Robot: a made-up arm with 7 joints. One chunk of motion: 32 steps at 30 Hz.
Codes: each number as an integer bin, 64 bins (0 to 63) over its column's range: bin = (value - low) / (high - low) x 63, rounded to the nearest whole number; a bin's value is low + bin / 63 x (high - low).
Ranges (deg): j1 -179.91..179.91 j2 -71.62..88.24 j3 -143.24..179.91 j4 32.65..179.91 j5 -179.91..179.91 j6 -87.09..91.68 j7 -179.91..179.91
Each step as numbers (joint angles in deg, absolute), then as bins.
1 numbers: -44.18 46.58 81.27 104.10 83.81 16.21 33.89
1 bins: 24 47 44 31 46 36 37
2 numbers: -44.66 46.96 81.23 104.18 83.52 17.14 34.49
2 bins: 24 47 44 31 46 37 38
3 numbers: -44.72 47.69 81.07 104.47 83.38 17.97 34.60
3 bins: 24 47 44 31 46 37 38
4 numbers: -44.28 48.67 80.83 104.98 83.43 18.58 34.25
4 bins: 24 47 44 31 46 37 37
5 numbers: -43.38 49.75 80.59 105.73 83.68 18.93 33.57
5 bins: 24 48 44 31 46 37 37
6 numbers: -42.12 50.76 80.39 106.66 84.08 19.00 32.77
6 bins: 24 48 44 32 46 37 37
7 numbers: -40.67 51.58 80.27 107.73 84.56 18.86 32.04
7 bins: 24 49 44 32 46 37 37
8 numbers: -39.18 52.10 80.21 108.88 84.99 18.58 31.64
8 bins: 25 49 44 33 46 37 37
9 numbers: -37.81 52.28 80.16 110.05 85.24 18.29 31.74
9 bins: 25 49 44 33 46 37 37
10 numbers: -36.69 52.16 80.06 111.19 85.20 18.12 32.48
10 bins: 25 49 44 34 46 37 37
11 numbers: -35.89 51.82 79.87 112.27 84.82 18.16 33.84
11 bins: 25 49 43 34 46 37 37
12 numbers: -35.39 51.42 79.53 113.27 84.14 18.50 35.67
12 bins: 25 48 43 34 46 37 38
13 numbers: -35.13 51.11 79.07 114.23 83.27 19.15 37.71
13 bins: 25 48 43 35 46 37 38
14 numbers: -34.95 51.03 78.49 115.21 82.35 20.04 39.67
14 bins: 25 48 43 35 46 38 38
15 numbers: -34.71 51.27 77.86 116.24 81.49 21.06 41.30
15 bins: 25 48 43 36 46 38 39
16 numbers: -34.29 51.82 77.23 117.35 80.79 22.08 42.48
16 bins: 25 49 43 36 46 38 39
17 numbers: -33.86 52.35 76.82 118.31 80.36 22.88 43.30
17 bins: 26 49 43 37 46 39 39
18 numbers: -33.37 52.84 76.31 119.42 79.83 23.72 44.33
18 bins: 26 49 43 37 45 39 39
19 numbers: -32.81 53.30 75.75 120.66 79.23 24.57 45.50
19 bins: 26 49 43 38 45 39 39
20 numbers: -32.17 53.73 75.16 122.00 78.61 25.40 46.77
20 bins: 26 49 43 38 45 40 40
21 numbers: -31.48 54.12 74.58 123.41 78.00 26.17 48.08
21 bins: 26 50 42 39 45 40 40
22 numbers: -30.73 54.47 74.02 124.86 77.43 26.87 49.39
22 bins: 26 50 42 39 45 40 40
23 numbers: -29.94 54.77 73.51 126.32 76.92 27.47 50.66
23 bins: 26 50 42 40 45 40 40
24 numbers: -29.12 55.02 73.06 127.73 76.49 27.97 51.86
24 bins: 26 50 42 41 45 41 41
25 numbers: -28.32 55.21 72.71 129.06 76.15 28.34 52.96
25 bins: 27 50 42 41 45 41 41
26 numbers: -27.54 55.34 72.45 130.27 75.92 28.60 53.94
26 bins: 27 50 42 42 45 41 41
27 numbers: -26.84 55.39 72.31 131.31 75.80 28.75 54.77
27 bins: 27 50 42 42 45 41 41
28 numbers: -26.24 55.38 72.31 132.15 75.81 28.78 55.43
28 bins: 27 50 42 43 45 41 41
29 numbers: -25.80 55.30 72.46 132.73 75.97 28.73 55.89
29 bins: 27 50 42 43 45 41 41
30 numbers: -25.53 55.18 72.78 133.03 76.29 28.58 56.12
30 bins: 27 50 42 43 45 41 41
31 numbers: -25.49 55.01 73.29 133.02 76.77 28.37 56.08
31 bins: 27 50 42 43 45 41 41
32 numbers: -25.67 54.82 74.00 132.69 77.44 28.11 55.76
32 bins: 27 50 42 43 45 41 41
